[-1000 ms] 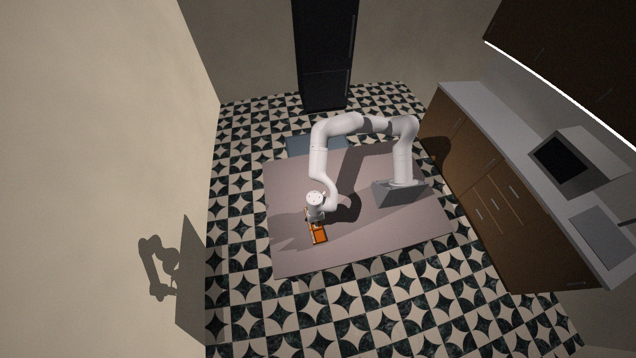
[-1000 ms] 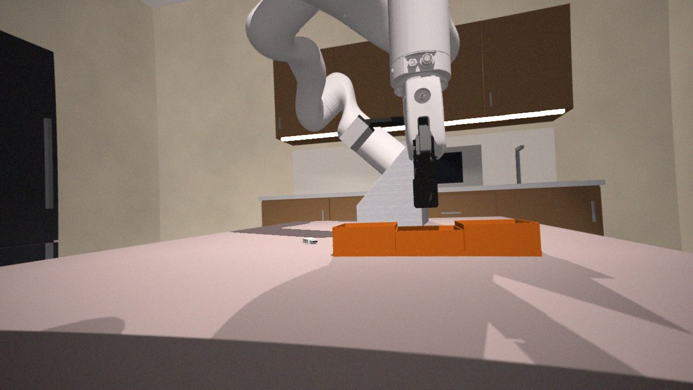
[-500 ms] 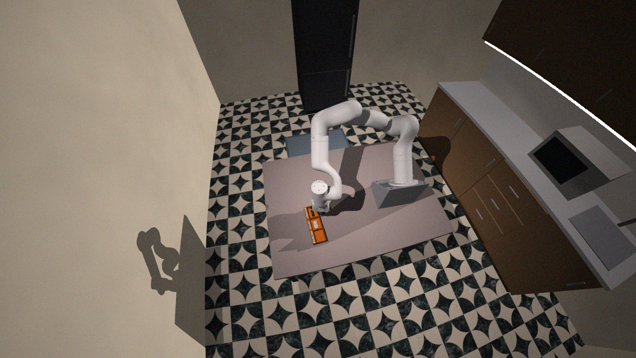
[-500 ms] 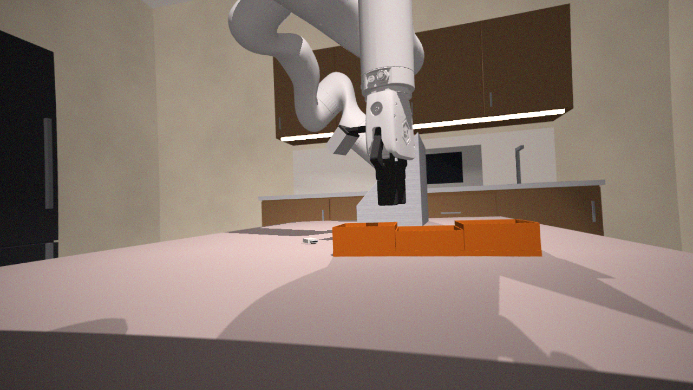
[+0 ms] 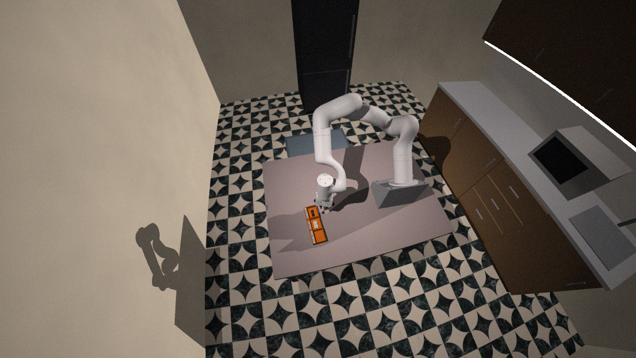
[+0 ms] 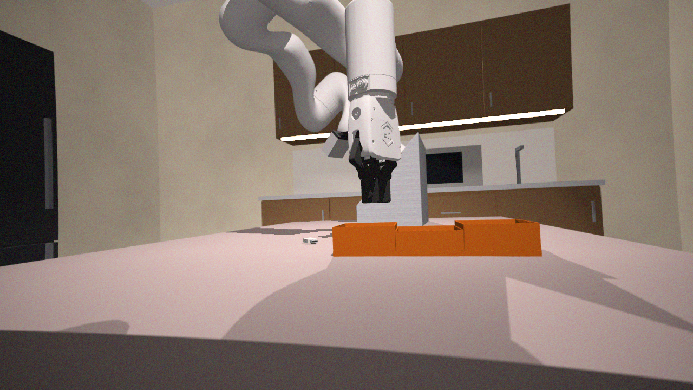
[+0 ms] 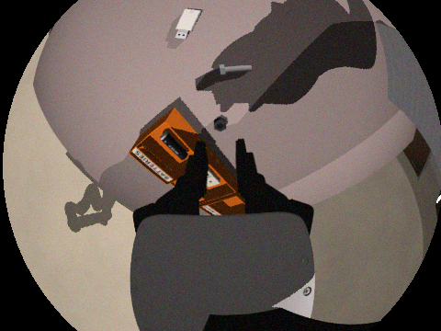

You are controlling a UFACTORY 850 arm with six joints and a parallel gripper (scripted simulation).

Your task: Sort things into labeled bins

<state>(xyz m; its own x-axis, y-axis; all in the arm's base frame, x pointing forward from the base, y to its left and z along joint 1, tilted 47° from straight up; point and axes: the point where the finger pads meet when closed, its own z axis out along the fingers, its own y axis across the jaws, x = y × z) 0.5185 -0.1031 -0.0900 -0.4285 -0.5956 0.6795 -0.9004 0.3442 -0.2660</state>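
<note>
Now: hand 90 mm above the black nut, 10 mm to the right of it and 10 mm short of it. Round my hand: silver bolt: 80 mm below, 50 mm to the right, 40 mm behind; then black battery: 80 mm below, 80 mm ahead; then white domino: 80 mm to the left, 80 mm below, 70 mm ahead.
</note>
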